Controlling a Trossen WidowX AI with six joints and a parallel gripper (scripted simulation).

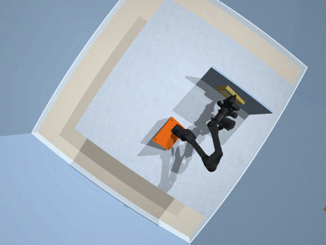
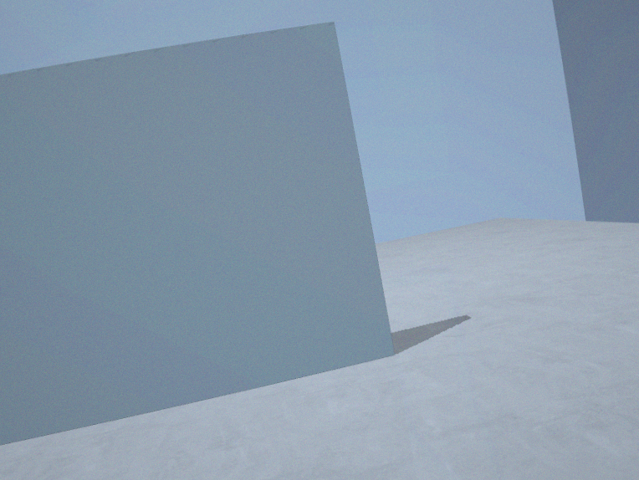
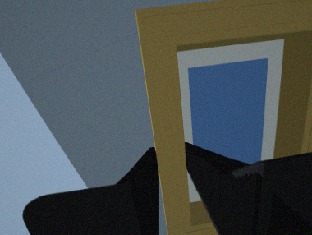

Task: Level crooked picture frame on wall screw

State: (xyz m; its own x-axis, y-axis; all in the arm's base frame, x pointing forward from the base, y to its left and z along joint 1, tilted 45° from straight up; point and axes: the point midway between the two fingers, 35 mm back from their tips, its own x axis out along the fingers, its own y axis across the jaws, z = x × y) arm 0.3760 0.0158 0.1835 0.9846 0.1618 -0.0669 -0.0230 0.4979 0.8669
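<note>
My gripper tip is 50 mm above the picture frame, 10 mm to the right of it and 10 mm short of it. Round my gripper tip: grey wall panel (70 mm below, 20 mm ahead, 10 mm to the right).
</note>
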